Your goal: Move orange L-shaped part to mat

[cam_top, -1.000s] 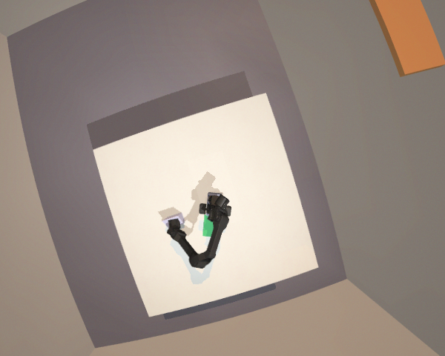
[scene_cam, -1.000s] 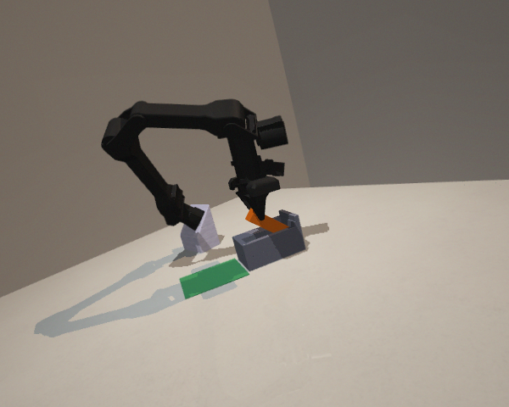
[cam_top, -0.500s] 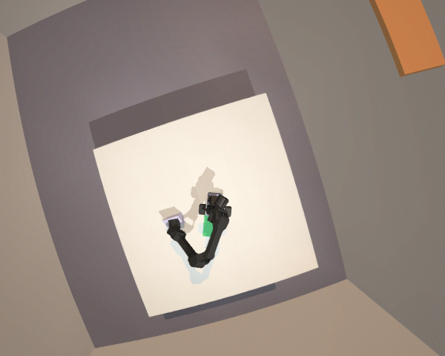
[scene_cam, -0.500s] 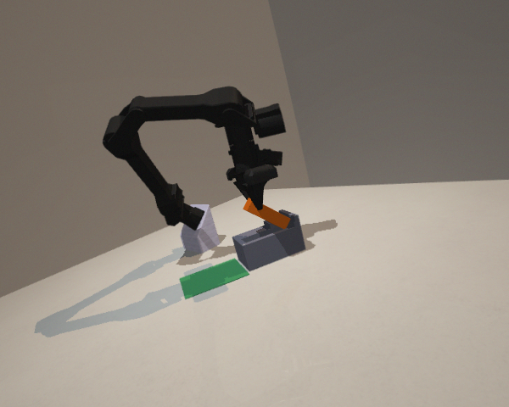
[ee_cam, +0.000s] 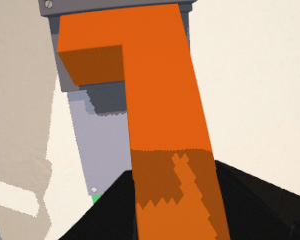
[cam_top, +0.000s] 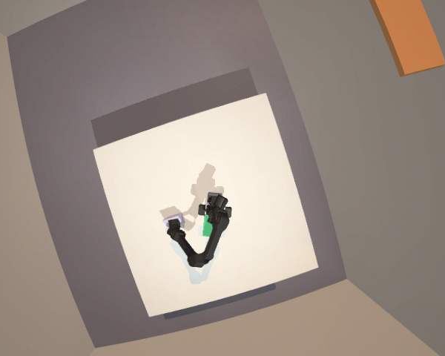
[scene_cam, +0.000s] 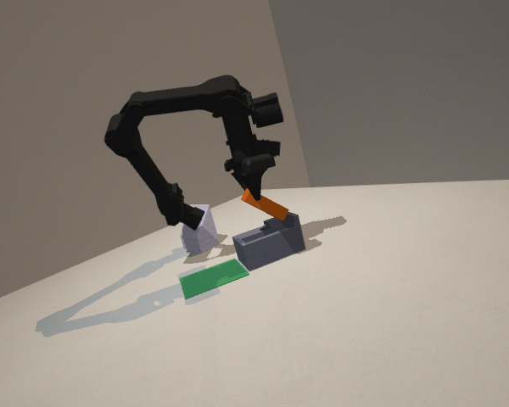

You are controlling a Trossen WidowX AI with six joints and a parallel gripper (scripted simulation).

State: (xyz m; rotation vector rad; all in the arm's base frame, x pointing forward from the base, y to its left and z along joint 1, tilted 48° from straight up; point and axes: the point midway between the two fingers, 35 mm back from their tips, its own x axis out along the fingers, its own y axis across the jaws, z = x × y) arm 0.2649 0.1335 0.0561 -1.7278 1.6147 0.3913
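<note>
The green mat lies 160 mm below my gripper tip, 140 mm to the right of it and 50 mm behind it. Also, from my gripper tip: orange L-shaped part (30 mm to the left, 30 mm below, 10 mm behind).
</note>
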